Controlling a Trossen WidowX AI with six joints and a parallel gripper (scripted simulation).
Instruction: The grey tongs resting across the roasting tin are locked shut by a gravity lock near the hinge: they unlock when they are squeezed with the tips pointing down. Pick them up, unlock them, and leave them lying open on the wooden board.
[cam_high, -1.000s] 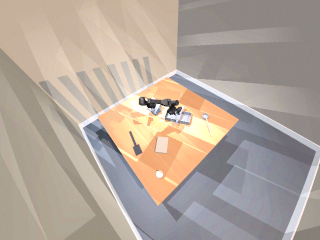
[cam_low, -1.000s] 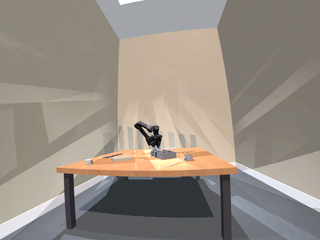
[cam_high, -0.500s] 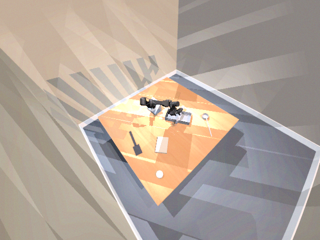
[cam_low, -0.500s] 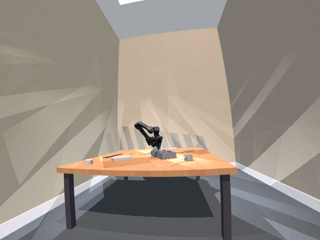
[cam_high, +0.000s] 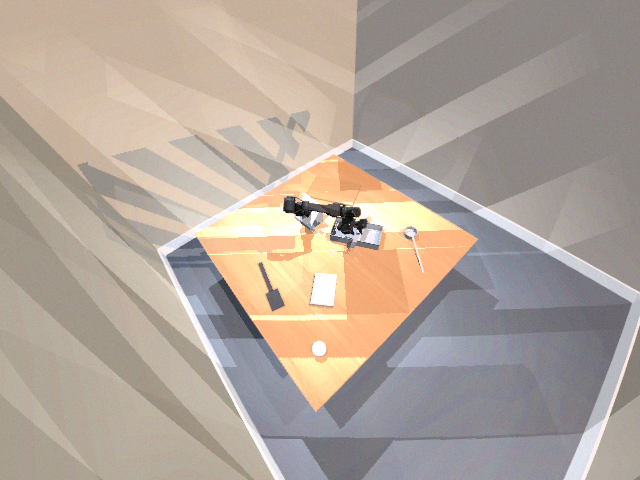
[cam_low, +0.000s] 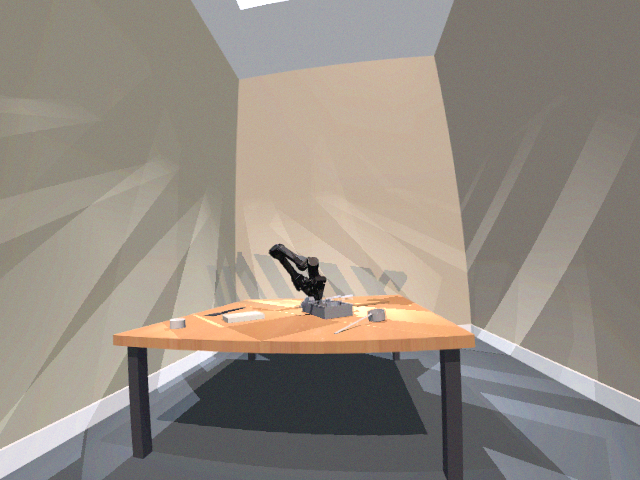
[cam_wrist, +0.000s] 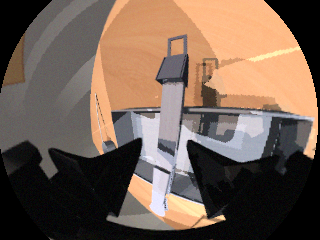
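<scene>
My gripper tip is now 3 cm past the grey roasting tin, 3 cm to the right of it and 4 cm above it. From my gripper tip the other things lie so: white block 10 cm ahead, 37 cm to the right, 5 cm below; then wooden board 45 cm behind, 22 cm to the left, 6 cm below; then black spatula 11 cm behind, 58 cm to the right, 6 cm below.
</scene>
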